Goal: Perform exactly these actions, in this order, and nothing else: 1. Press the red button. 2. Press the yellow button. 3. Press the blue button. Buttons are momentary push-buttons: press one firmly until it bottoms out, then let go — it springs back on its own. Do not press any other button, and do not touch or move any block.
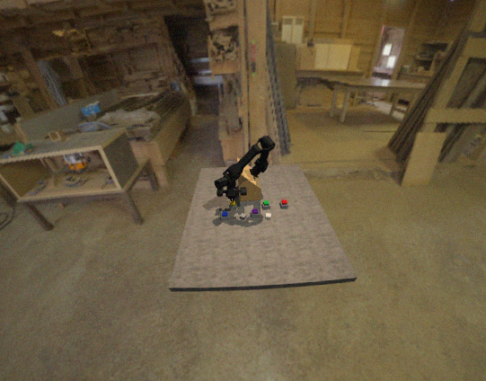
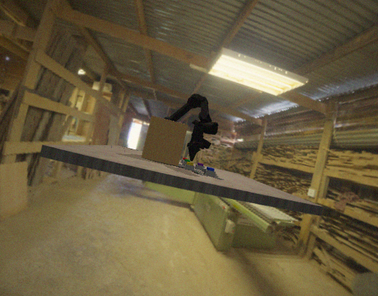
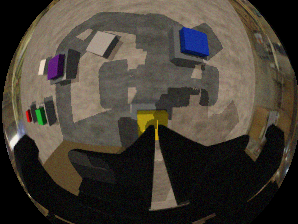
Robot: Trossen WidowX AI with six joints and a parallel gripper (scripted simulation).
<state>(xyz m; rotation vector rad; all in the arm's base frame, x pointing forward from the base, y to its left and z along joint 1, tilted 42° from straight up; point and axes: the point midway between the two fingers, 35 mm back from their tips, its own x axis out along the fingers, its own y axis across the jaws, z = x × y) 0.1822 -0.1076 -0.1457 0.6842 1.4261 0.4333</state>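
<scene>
Right now my gripper tip is 10 mm above the yellow button. From my gripper tip the other things lie so: blue button (90 mm ahead, 60 mm to the right, 10 mm below); purple button (100 mm ahead, 130 mm to the left, 10 mm below); grey block (110 mm ahead, 50 mm to the left, 40 mm below).
</scene>
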